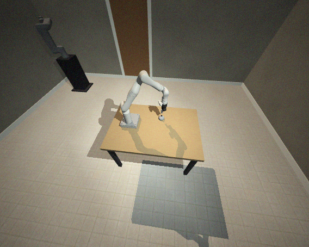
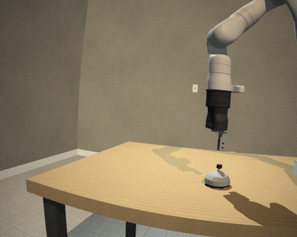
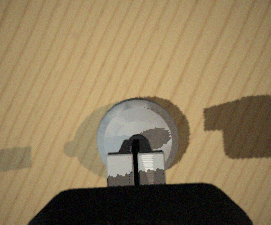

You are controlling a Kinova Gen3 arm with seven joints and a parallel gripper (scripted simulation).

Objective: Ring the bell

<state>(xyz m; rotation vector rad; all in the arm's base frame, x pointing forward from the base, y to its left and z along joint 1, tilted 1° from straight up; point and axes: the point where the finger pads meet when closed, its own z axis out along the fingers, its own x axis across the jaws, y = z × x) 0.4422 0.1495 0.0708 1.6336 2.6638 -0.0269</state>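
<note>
Right now the black button is 70 mm below my hand. Also, from my hand: grey dome bell (90 mm below).
</note>
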